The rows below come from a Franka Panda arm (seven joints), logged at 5 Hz.
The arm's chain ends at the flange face. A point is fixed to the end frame.
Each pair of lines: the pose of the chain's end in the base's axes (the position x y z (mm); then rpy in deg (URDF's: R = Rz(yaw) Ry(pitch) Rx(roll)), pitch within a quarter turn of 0, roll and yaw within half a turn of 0), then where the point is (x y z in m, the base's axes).
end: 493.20 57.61 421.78 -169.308 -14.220 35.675
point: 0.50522 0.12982 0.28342
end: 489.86 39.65 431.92 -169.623 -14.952 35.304
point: 0.50432 0.11218 0.29396
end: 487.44 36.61 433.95 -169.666 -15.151 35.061
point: 0.50267 0.10927 0.29614
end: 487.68 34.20 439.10 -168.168 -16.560 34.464
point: 0.50395 0.11154 0.30398
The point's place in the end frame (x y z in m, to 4 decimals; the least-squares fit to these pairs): 0.0163 -0.0235 0.1539
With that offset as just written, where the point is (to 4 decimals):
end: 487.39 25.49 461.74 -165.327 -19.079 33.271
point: 0.5055 0.1112 0.3320
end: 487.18 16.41 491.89 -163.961 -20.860 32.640
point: 0.5073 0.1066 0.3655
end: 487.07 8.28 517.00 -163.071 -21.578 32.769
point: 0.5068 0.1010 0.3924
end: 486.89 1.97 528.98 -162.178 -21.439 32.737
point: 0.5049 0.0962 0.4053
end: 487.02 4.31 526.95 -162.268 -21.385 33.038
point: 0.5046 0.0984 0.4031
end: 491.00 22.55 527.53 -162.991 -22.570 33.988
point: 0.5104 0.1170 0.4042
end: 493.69 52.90 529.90 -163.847 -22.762 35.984
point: 0.5117 0.1468 0.4059
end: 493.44 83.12 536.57 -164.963 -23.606 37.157
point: 0.5130 0.1765 0.4125
